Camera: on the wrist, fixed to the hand. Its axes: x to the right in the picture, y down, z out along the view.
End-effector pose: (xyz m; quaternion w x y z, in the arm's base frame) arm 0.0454 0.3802 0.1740 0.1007 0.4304 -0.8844 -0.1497
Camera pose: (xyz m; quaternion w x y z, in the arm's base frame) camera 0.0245 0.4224 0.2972 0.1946 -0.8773 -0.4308 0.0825
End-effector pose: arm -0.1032 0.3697 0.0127 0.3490 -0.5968 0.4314 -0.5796
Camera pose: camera -0.2122 0.3596 -0.0608 0.5477 0.4315 0.6323 0.3377
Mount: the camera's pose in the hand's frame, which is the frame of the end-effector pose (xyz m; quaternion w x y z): -0.0146 0.0833 -0.1012 0.0107 -0.0347 0.0329 0.9988
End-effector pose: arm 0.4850 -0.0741 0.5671 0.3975 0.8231 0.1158 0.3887
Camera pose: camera 0.3913 -0.0790 0.6597 0.3592 -0.0979 0.8213 -0.4323
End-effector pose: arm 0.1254 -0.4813 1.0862 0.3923 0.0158 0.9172 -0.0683
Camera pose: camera 0.0698 -0.3845 1.1564 0.0428 0.9049 0.0093 0.4234
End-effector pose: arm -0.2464 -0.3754 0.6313 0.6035 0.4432 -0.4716 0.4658
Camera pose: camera -0.3140 -0.2645 0.6085 0.4279 0.5026 0.4440 -0.6060
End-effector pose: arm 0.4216 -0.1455 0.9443 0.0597 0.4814 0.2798 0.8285
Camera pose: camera 0.3594 -0.2616 0.9381 0.8194 -0.2553 0.5046 -0.0940
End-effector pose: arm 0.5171 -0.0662 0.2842 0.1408 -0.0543 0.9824 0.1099
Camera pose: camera 0.4928 -0.0077 0.3999 0.1425 -0.9722 -0.0656 -0.1741
